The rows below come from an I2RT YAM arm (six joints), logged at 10 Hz.
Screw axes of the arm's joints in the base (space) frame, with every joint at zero. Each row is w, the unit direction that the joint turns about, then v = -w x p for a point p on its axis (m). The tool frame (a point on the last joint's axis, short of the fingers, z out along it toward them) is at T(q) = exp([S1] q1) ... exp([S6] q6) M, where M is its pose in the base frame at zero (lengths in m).
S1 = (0, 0, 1, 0, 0, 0)
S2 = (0, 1, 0, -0.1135, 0, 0.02)
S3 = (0, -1, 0, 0.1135, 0, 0.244)
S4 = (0, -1, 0, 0.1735, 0, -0.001)
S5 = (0, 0, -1, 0, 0.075, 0)
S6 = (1, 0, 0, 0, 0.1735, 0)
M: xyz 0.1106 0 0.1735 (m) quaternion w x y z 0.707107 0 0.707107 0
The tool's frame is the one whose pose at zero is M.
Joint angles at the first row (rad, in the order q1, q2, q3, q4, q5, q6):
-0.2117, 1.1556, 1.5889, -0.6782, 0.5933, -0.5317
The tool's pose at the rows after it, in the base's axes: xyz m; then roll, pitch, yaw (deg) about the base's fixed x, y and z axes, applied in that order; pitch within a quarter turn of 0, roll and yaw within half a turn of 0:
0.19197, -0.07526, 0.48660, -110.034, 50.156, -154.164
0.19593, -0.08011, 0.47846, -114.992, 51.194, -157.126
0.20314, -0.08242, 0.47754, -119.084, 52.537, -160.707
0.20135, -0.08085, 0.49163, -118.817, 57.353, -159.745
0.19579, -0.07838, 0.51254, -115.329, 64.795, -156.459
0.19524, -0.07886, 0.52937, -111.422, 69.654, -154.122
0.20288, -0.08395, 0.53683, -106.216, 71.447, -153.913
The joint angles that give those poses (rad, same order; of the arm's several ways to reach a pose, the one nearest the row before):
-0.2836, 1.1393, 1.5870, -0.7077, 0.5480, -0.5271
-0.3082, 1.1498, 1.5749, -0.7307, 0.4949, -0.4811
-0.3098, 1.1826, 1.6038, -0.7617, 0.4837, -0.4268
-0.3095, 1.1938, 1.6581, -0.7582, 0.4565, -0.3789
-0.3091, 1.1990, 1.7226, -0.7261, 0.4382, -0.3153
-0.3098, 1.2261, 1.7941, -0.7097, 0.4528, -0.2701
-0.3097, 1.2649, 1.8330, -0.6715, 0.5345, -0.2589

